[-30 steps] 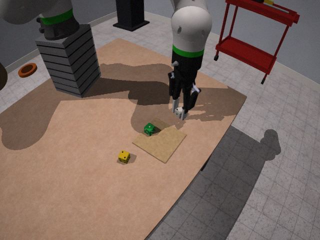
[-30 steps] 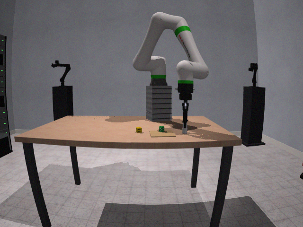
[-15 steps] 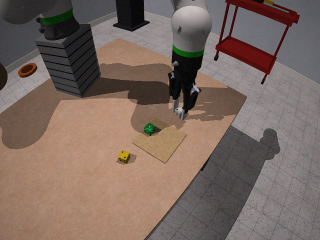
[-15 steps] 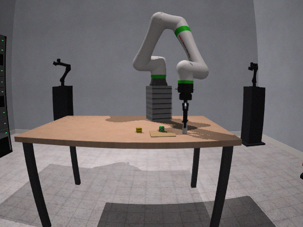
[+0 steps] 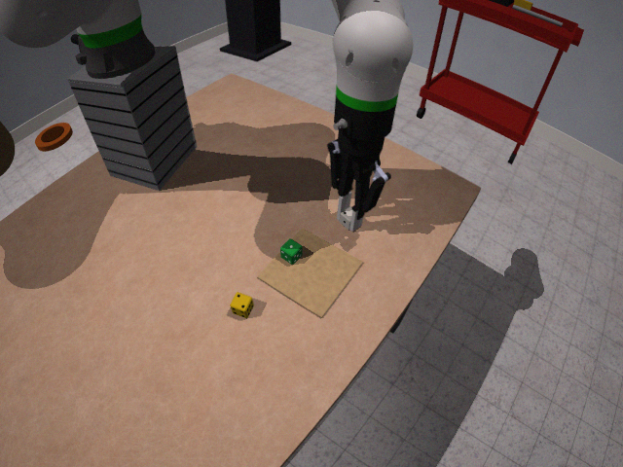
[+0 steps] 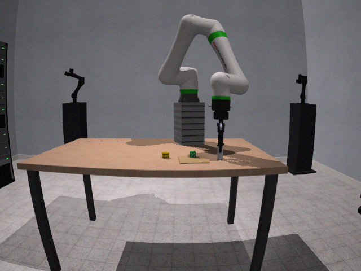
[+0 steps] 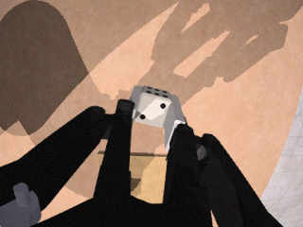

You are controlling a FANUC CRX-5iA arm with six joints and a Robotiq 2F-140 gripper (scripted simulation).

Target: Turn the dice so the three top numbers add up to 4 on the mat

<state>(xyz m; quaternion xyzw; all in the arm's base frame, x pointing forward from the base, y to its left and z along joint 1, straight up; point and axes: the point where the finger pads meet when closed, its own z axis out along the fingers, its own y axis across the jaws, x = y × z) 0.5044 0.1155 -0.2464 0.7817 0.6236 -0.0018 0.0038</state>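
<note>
The white die lies 20 mm below my hand. Also, from my hand: green die: 140 mm to the right, 40 mm behind, 20 mm below; then yellow die: 270 mm to the right, 40 mm behind, 20 mm below; then tan mat: 140 mm to the right, 30 mm below.
</note>
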